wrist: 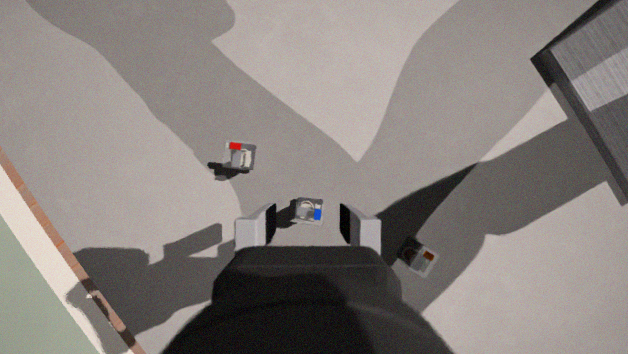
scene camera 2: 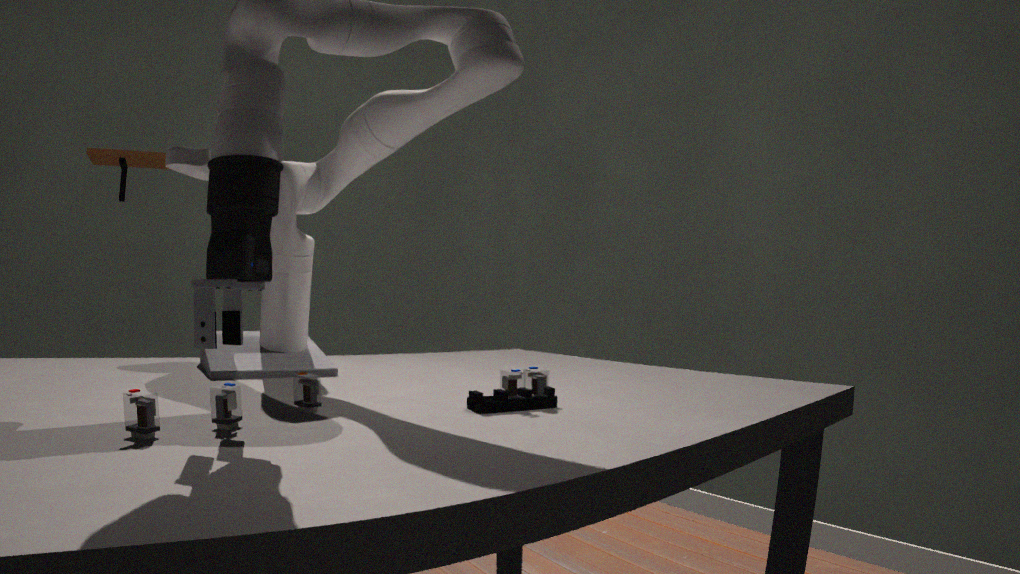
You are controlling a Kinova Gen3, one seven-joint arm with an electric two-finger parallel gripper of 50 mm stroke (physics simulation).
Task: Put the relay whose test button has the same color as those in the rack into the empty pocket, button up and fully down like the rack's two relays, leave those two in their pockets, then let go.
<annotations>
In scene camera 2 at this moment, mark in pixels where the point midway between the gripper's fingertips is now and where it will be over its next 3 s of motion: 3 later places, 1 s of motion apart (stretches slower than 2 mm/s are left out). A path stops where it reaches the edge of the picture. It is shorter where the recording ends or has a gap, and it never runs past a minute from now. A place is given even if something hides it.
The gripper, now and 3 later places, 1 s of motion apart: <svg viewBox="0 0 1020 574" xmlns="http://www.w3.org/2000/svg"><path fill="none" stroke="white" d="M219 346L222 400L218 299L219 298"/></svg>
</annotations>
